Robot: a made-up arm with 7 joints. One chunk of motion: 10 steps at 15 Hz.
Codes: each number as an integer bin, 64 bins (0 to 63) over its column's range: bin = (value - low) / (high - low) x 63, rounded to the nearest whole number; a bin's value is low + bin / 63 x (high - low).
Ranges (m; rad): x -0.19..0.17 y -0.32..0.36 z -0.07..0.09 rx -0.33..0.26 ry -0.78..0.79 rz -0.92..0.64
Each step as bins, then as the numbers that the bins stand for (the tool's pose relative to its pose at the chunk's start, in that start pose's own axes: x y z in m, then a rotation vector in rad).
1 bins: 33 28 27 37 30 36
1 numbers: -0.0014 -0.0178 -0.0014 0.0165 -0.0324 -0.0286
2 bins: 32 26 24 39 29 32
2 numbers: -0.0071 -0.0394 -0.0090 0.0352 -0.0573 -0.1276
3 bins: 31 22 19 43 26 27
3 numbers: -0.0129 -0.0825 -0.0217 0.0727 -0.1321 -0.2514
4 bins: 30 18 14 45 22 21
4 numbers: -0.0186 -0.1257 -0.0344 0.0914 -0.2317 -0.4000
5 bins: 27 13 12 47 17 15
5 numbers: -0.0357 -0.1797 -0.0395 0.1102 -0.3563 -0.5486
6 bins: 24 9 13 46 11 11
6 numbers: -0.0529 -0.2229 -0.0370 0.1008 -0.5059 -0.6476
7 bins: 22 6 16 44 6 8
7 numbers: -0.0643 -0.2552 -0.0294 0.0821 -0.6305 -0.7219
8 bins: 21 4 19 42 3 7
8 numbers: -0.0700 -0.2768 -0.0217 0.0633 -0.7052 -0.7467
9 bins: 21 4 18 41 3 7
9 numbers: -0.0700 -0.2768 -0.0243 0.0540 -0.7052 -0.7467
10 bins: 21 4 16 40 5 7
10 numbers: -0.0700 -0.2768 -0.0294 0.0446 -0.6554 -0.7467
